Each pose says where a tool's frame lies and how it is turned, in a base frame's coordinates. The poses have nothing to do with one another.
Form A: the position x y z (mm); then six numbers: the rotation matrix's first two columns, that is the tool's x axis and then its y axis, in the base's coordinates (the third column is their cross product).
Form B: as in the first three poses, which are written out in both.
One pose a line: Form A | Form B
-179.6 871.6 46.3 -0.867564 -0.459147 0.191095 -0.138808 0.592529 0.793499 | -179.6 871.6 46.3 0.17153 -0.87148 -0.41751 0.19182
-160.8 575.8 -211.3 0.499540 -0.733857 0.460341 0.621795 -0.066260 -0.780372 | -160.8 575.8 -211.3 -0.53446 0.05242 -0.49748 0.68127
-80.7 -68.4 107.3 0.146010 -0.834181 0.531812 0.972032 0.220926 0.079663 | -80.7 -68.4 107.3 -0.14316 -0.24073 -0.60749 0.74331
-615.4 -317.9 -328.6 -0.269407 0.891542 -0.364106 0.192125 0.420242 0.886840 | -615.4 -317.9 -328.6 0.38563 0.70252 0.37572 0.46538
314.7 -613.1 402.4 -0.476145 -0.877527 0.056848 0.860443 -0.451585 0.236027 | 314.7 -613.1 402.4 0.03660 -0.11670 -0.85115 0.51048
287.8 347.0 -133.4 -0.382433 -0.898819 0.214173 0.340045 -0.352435 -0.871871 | 287.8 347.0 -133.4 -0.36386 0.38392 -0.73744 0.41999
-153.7 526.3 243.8 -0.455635 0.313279 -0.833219 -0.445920 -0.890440 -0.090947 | -153.7 526.3 243.8 -0.47154 0.07032 0.85022 0.22324
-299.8 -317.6 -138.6 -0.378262 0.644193 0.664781 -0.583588 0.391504 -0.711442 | -299.8 -317.6 -138.6 -0.02440 -0.62087 0.55105 0.55702
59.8 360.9 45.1 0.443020 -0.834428 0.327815 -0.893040 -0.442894 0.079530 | 59.8 360.9 45.1 0.84073 -0.51368 0.12092 0.12118
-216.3 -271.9 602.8 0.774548 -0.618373 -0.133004 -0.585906 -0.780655 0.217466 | -216.3 -271.9 602.8 0.93837 -0.32084 -0.09892 0.08205
